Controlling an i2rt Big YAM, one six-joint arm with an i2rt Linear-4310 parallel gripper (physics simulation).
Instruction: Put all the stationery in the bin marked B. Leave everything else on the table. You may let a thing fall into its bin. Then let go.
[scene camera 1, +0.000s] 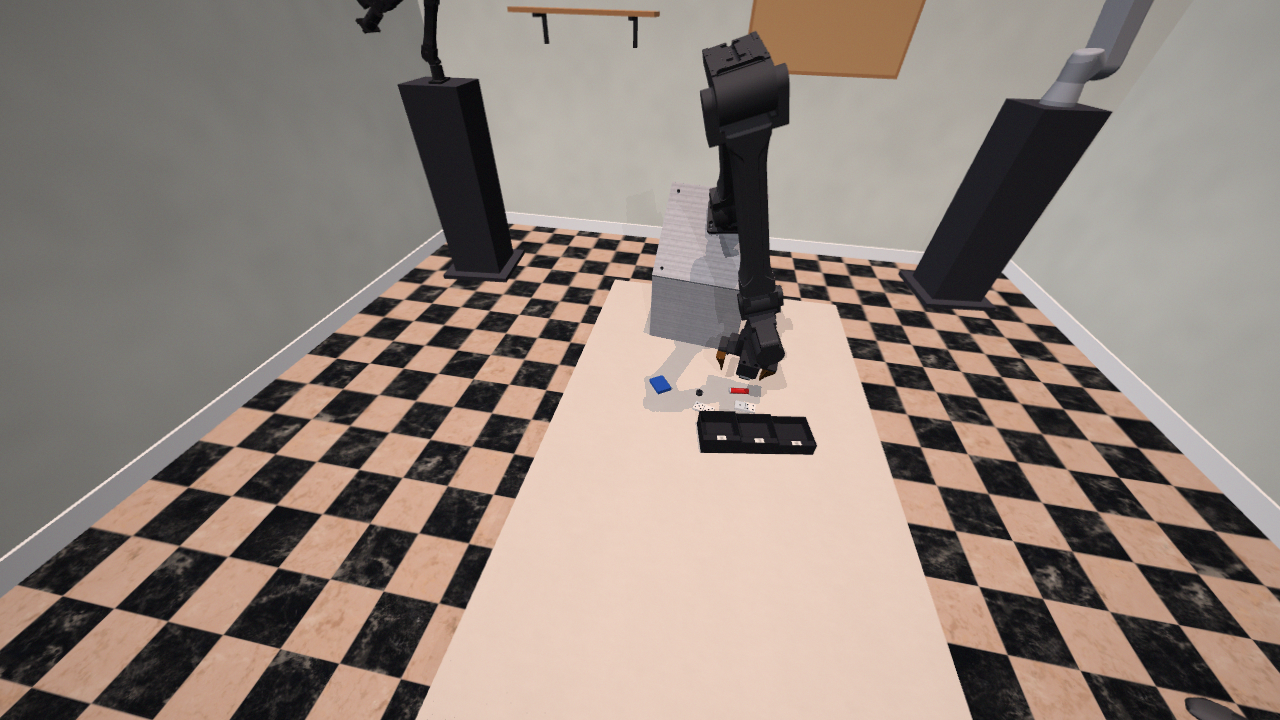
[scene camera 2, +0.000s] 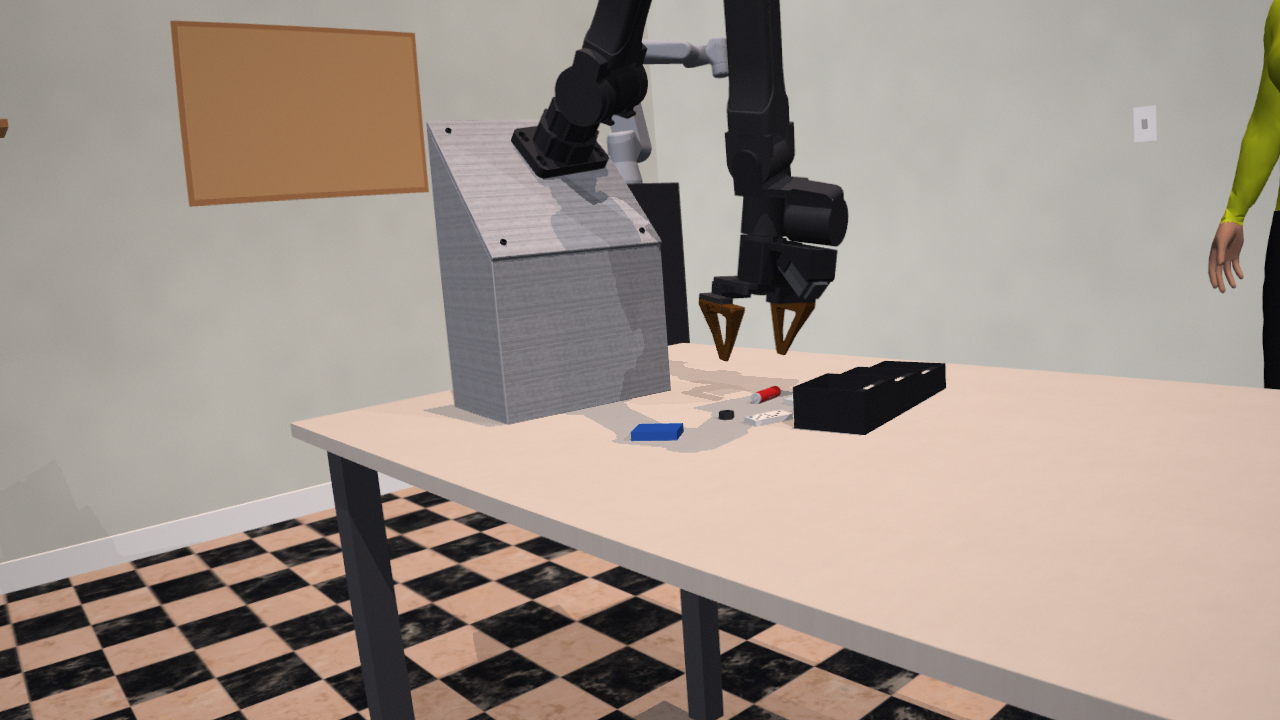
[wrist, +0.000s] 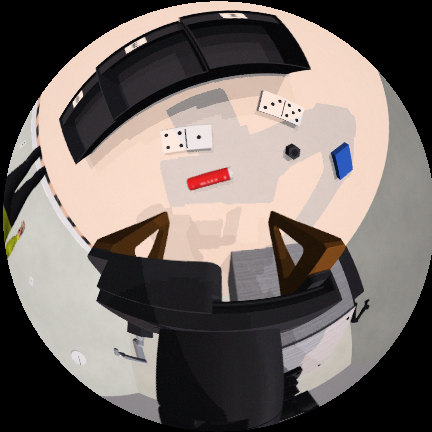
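Where they show: gripper, fingertip midpoint: (scene camera 2: 753, 357) (wrist: 218, 216); arm's base at its link origin: (scene camera 1: 731, 217) (scene camera 2: 558, 152).
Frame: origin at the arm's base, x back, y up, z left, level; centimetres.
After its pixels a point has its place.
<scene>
A red tube with a pale end (scene camera 1: 738, 390) {x -29.9, y -32.9, z 4.7 cm} (scene camera 2: 768, 394) {x -30.1, y -33.3, z 4.5 cm} (wrist: 209, 179) {x -29.6, y -32.8, z 4.9 cm} lies on the table, ahead of the fingers in the wrist view. A flat blue block (scene camera 1: 660, 384) {x -29.3, y -33.2, z -15.3 cm} (scene camera 2: 657, 432) {x -30.2, y -33.3, z -16.8 cm} (wrist: 342, 161) {x -29.1, y -33.2, z -14.7 cm} lies apart from it, at the right in the wrist view. Bin B (scene camera 1: 793, 429) {x -40.9, y -33.5, z 16.4 cm} (wrist: 91, 125) {x -42.0, y -33.5, z 16.1 cm} is the end compartment of the black bin row, at the left in the wrist view and at the right in scene camera 1; its label is blurred. My gripper (scene camera 1: 743, 368) {x -28.0, y -28.6, z 4.6 cm} (scene camera 2: 753, 356) {x -28.0, y -28.6, z 4.6 cm} (wrist: 218, 216) {x -28.0, y -28.6, z 4.6 cm} is open and empty, above the table near the red tube.
A domino (scene camera 1: 744, 405) {x -34.4, y -33.4, z 5.8 cm} (wrist: 187, 139) {x -34.3, y -33.5, z 5.8 cm} lies between the red tube and the bin row. Another domino (scene camera 1: 703, 407) {x -36.0, y -33.5, z -4.4 cm} (wrist: 280, 108) {x -36.0, y -33.5, z -4.0 cm} and a small black hexagonal piece (scene camera 1: 699, 392) {x -31.0, y -33.4, z -5.2 cm} (scene camera 2: 725, 414) {x -31.2, y -33.5, z -6.0 cm} (wrist: 292, 151) {x -30.9, y -33.3, z -5.0 cm} lie towards the blue block. The grey pedestal (scene camera 1: 693, 308) {x -10.3, y -21.8, z -7.6 cm} (scene camera 2: 572, 331) {x -9.9, y -23.9, z -9.3 cm} stands behind.
</scene>
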